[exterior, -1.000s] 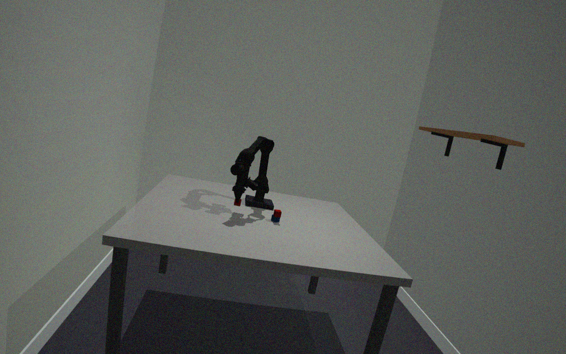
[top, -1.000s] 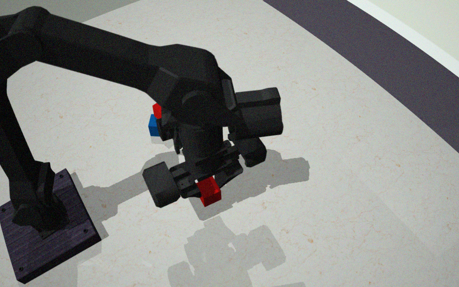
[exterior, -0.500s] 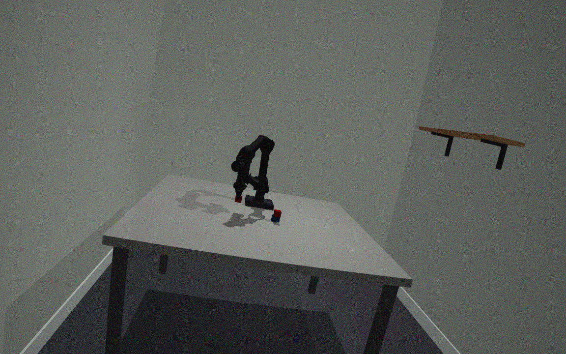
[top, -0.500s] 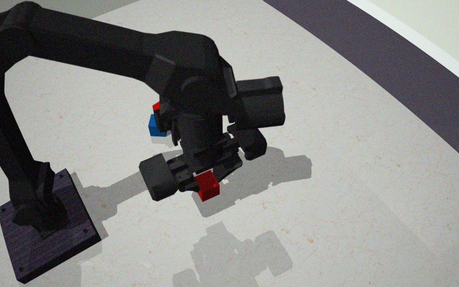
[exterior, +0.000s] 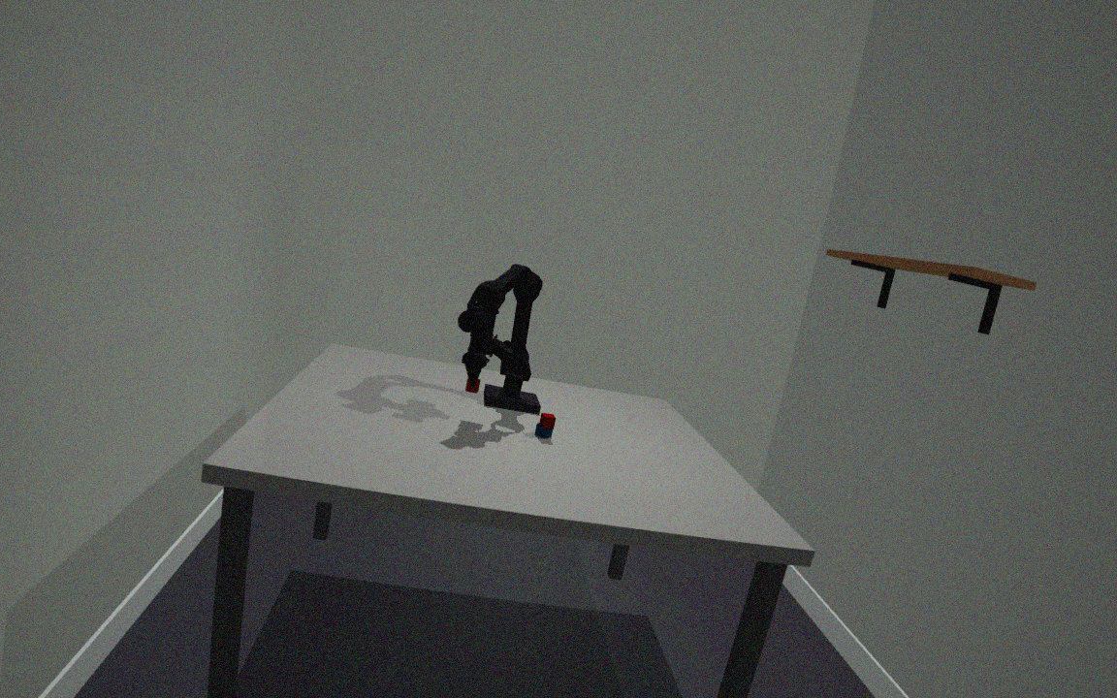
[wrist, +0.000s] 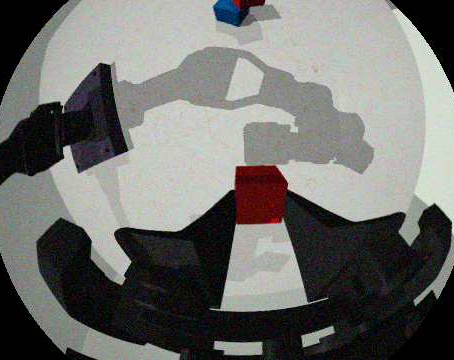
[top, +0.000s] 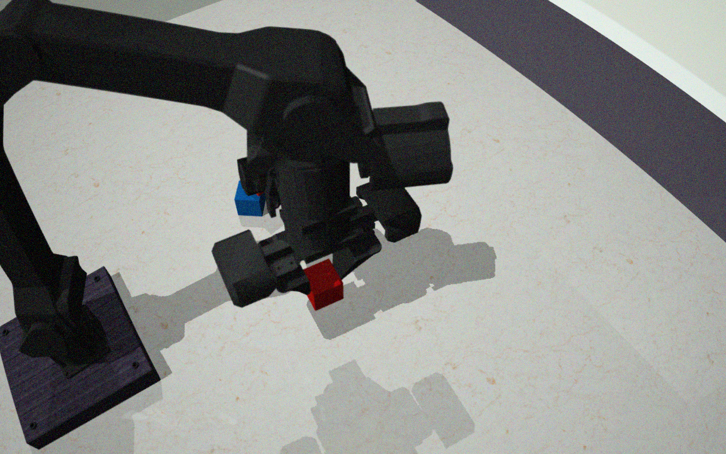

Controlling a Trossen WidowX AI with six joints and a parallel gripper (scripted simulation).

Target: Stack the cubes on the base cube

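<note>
Now: gripper tip 30 mm short of the blue base cube, 220 mm to the right of it and 90 mm above it.
</note>
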